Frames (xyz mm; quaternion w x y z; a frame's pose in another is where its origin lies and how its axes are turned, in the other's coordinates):
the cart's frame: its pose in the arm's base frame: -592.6 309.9 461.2 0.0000 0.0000 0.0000 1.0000
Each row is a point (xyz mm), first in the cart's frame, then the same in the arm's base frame.
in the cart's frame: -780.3 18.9 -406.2
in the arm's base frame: 187.7 291.0 55.0
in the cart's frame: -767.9 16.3 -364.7
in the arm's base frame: 175.3 293.6 96.5
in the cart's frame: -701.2 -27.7 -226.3
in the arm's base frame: 108.6 337.6 234.9
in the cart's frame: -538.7 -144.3 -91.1
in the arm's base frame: -53.9 454.2 370.1
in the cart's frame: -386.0 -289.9 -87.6
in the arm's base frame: -206.6 599.8 373.6
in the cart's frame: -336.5 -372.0 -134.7
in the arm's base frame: -256.1 681.9 326.5
